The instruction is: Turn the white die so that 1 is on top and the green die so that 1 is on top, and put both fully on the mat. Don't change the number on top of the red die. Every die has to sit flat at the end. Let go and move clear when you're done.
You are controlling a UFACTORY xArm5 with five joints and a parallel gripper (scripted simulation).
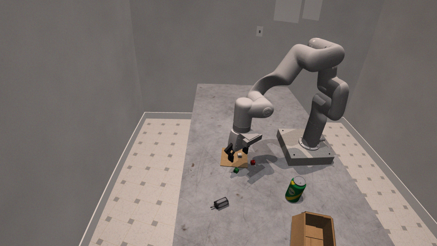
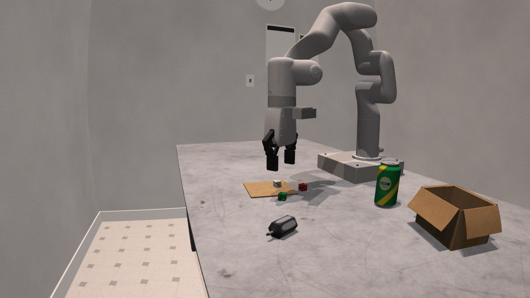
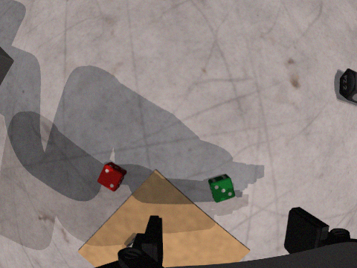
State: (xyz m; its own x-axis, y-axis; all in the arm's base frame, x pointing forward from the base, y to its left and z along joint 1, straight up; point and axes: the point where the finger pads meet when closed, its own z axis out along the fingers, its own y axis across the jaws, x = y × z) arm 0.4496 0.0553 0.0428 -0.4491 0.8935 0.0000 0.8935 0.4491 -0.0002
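The green die lies 90 mm below my hand and 10 mm to the left of it. Also, from my hand: tan mat 100 mm below, 90 mm to the right, 10 mm behind; red die 100 mm behind, 90 mm below, 20 mm to the right; white die 90 mm below, 80 mm to the right, 40 mm behind.
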